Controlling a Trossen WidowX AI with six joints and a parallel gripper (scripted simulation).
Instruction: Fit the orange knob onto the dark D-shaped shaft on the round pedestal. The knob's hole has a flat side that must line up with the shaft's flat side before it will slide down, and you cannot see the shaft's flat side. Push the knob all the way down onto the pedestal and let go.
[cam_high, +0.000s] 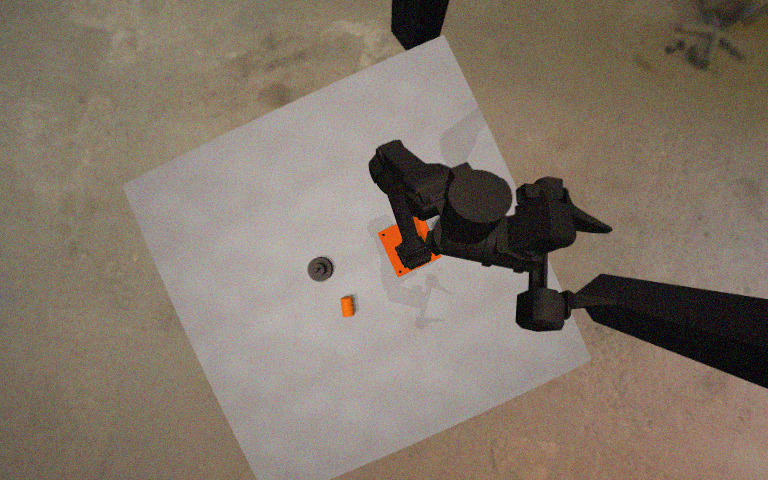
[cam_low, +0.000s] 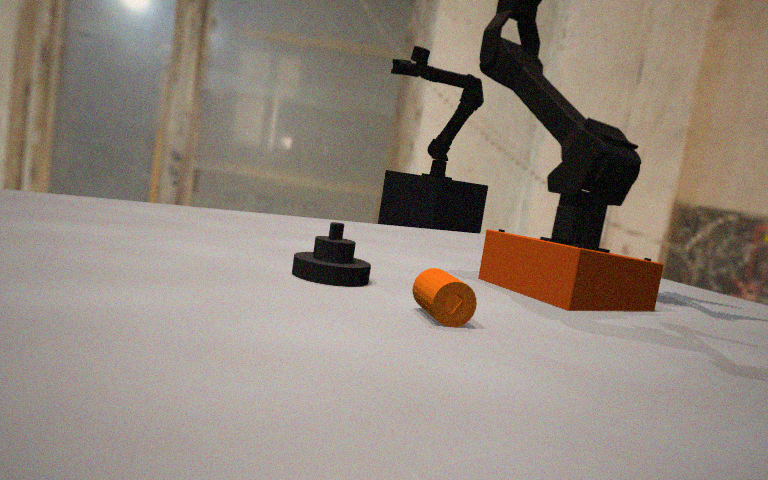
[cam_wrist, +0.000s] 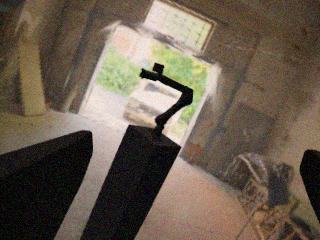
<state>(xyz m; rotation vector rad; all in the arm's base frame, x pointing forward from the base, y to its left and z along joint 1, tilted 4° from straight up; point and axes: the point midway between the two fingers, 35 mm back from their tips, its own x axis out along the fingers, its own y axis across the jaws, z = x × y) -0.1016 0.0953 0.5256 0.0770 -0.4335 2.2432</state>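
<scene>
The orange knob lies 570 mm below my gripper tip, 440 mm ahead of it and 80 mm to the right of it. Round my gripper tip: dark round pedestal 560 mm below, 440 mm ahead, 240 mm to the right.
</scene>
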